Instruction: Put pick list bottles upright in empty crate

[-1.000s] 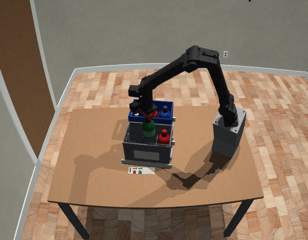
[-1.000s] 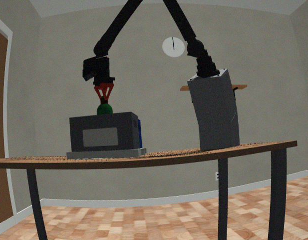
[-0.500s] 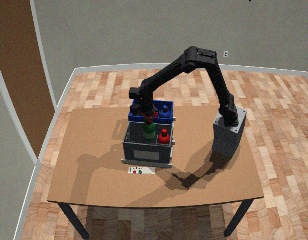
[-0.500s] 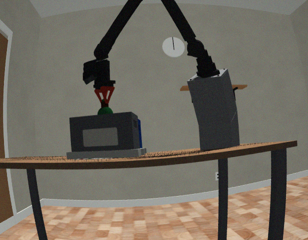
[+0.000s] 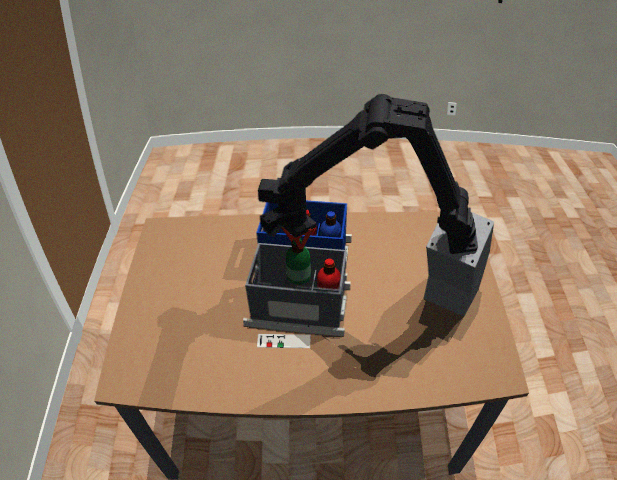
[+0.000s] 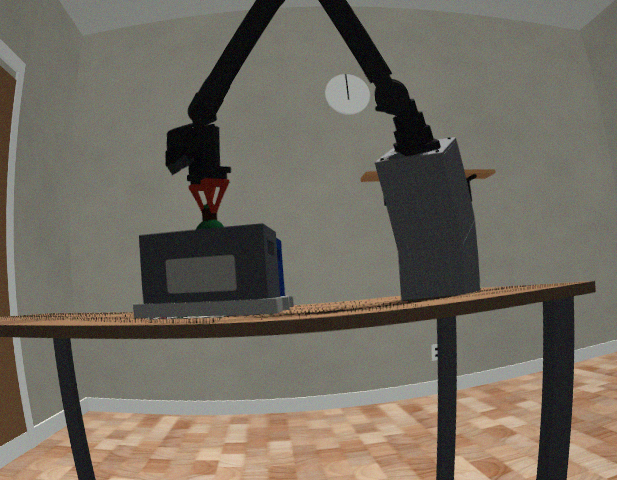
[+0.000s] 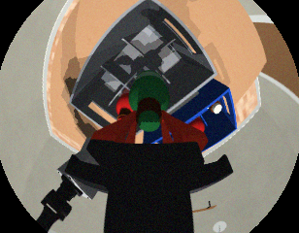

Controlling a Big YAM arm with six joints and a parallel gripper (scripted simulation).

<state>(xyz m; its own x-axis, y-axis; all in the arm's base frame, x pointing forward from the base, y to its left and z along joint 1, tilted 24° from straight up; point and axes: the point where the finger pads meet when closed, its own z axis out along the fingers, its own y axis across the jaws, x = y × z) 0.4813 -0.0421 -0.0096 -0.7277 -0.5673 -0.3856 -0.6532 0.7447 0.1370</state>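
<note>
Right now my hand is 60 mm above the green-labelled bottle. Round my hand: blue-labelled bottle: 90 mm behind, 230 mm to the right, 140 mm below; red-labelled bottle: 90 mm behind, 140 mm below; grey crate: 40 mm to the left, 150 mm below.
</note>
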